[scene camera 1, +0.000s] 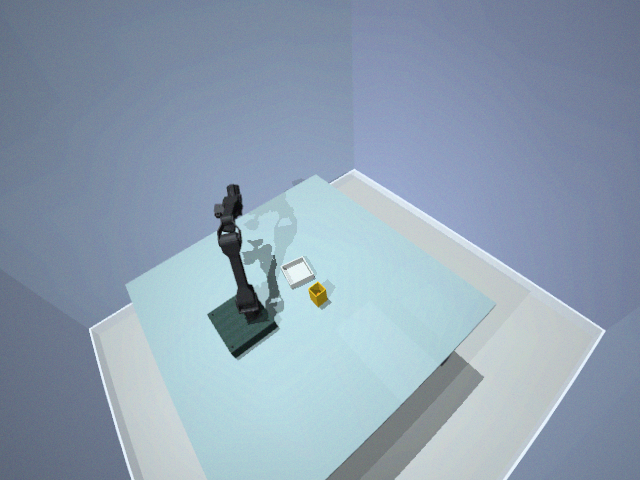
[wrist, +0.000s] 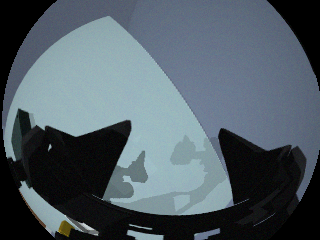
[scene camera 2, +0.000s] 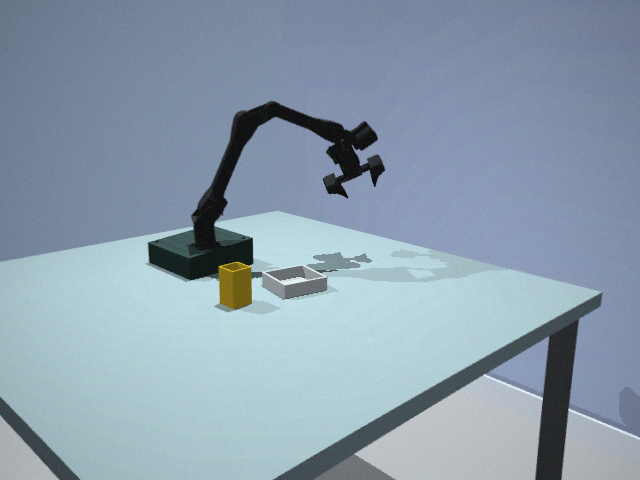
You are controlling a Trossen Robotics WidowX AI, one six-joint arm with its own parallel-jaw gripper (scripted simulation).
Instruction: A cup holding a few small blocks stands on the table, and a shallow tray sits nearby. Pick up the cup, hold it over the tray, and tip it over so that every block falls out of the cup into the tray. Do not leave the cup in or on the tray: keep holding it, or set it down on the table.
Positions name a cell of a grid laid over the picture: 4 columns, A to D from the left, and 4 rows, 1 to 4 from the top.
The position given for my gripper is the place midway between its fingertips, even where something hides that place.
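Observation:
There is a yellow square cup (scene camera 2: B3) that I can see. As for my gripper (scene camera 2: C2), it is open and holds nothing, and I can see it in the wrist view (wrist: C3) as well.

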